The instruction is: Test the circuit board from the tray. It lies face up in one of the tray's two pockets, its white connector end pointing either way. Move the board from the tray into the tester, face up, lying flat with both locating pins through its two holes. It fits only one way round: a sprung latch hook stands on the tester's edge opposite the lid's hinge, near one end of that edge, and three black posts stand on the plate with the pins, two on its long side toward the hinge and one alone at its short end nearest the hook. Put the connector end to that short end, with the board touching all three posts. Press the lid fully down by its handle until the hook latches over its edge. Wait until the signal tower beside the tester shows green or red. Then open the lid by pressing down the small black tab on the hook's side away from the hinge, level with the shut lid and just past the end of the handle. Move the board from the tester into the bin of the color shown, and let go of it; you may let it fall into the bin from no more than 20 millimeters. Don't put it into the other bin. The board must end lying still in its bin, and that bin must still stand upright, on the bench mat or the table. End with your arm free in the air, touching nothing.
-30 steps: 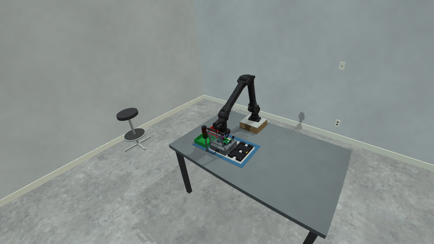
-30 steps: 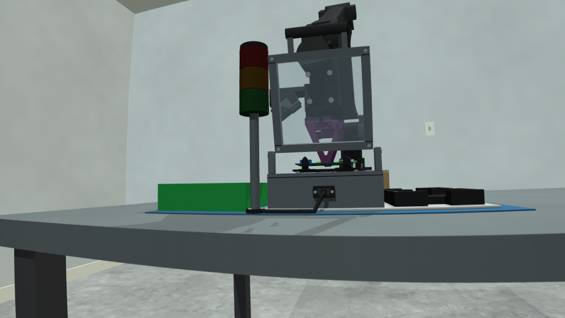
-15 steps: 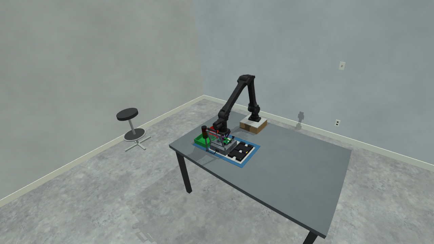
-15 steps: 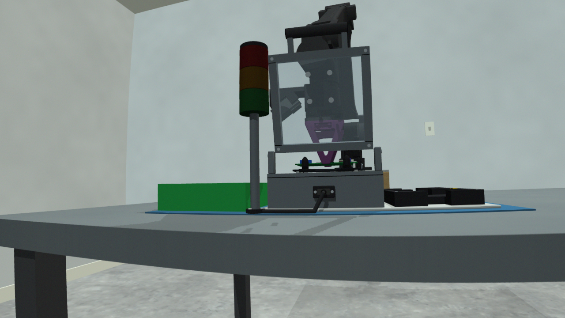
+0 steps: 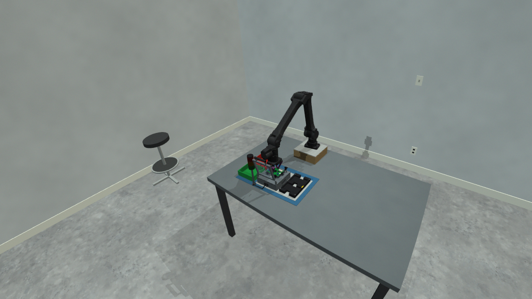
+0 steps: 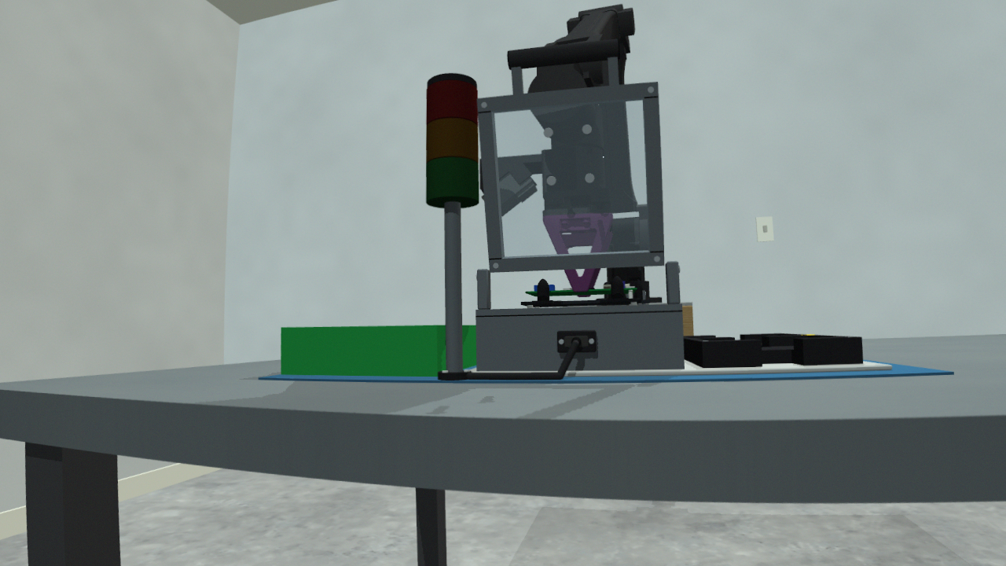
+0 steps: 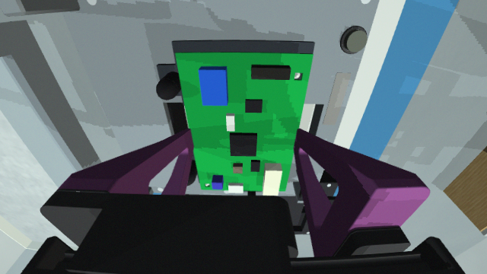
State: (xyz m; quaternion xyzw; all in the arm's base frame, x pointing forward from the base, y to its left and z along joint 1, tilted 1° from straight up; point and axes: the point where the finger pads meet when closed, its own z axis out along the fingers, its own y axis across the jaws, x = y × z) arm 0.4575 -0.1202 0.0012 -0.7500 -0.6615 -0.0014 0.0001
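Right now my hand is right at the green circuit board. Also, from my hand: black tester plate 1 cm ahead, 1 cm to the left, 1 cm below; then black latch hook 5 cm behind, 7 cm to the left; then clear lid 12 cm ahead, 2 cm to the right, 10 cm above.
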